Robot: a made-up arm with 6 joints.
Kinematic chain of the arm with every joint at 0, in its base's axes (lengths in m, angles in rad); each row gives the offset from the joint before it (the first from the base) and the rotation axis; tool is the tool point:
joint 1: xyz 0 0 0.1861 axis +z
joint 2: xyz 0 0 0 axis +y
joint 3: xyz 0 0 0.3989 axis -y
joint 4: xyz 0 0 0 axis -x
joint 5: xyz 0.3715 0 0 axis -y
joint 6: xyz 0 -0.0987 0 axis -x
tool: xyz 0 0 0
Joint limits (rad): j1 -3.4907..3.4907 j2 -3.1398..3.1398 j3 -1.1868..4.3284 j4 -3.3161..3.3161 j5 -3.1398..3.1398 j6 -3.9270..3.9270
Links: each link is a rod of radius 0.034 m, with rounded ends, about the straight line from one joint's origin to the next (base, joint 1, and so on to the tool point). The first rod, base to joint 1, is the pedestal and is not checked.
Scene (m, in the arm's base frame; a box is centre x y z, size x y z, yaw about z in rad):
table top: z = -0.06
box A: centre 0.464 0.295 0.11 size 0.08 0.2 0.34 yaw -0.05
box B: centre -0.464 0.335 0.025 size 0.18 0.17 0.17 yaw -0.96
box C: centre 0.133 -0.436 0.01 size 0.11 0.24 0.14 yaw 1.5
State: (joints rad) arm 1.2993 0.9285 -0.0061 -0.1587 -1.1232 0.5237
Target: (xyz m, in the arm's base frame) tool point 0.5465 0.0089 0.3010
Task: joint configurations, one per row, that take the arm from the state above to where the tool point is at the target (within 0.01 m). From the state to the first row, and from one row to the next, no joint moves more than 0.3 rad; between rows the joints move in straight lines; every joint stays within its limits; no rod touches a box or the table.
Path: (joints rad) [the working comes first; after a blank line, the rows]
Joints at the target: 0.1966 0.6181 0.0487 -0.1192 -1.1232 0.5237
Straight joint move there: touches box A.

1: 1.0601 0.8831 -0.2063 -0.2721 -0.9346 0.5088
2: 0.8209 0.8377 -0.4065 -0.3854 -0.7460 0.4939
3: 0.5817 0.7924 -0.6067 -0.4988 -0.5574 0.4791
4: 0.3425 0.7470 -0.8069 -0.6122 -0.3688 0.4642
5: 0.2939 0.7040 -0.5217 -0.4478 -0.6203 0.4840
6: 0.2452 0.6611 -0.2365 -0.2835 -0.8717 0.5039
7: 0.1966 0.6181 0.0487 -0.1192 -1.1232 0.5237

